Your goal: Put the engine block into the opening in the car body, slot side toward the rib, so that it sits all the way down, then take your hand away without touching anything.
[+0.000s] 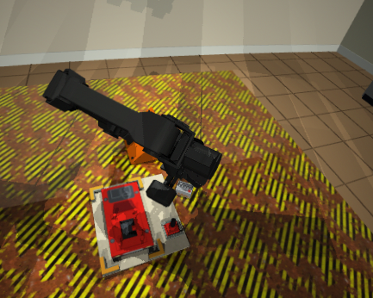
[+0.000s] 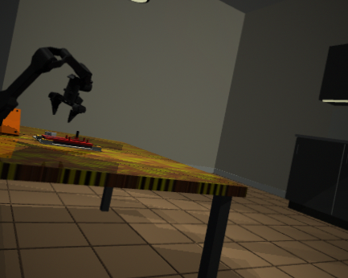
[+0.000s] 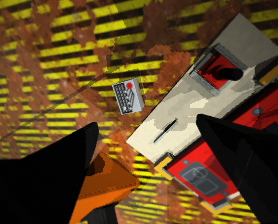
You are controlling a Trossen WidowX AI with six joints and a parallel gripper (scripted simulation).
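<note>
Right now my gripper tip is 9 cm above the engine block, 4 cm to the right of it and 3 cm past it. Round my gripper tip: pale base plate: 14 cm to the right, 9 cm below, 3 cm ahead.
</note>
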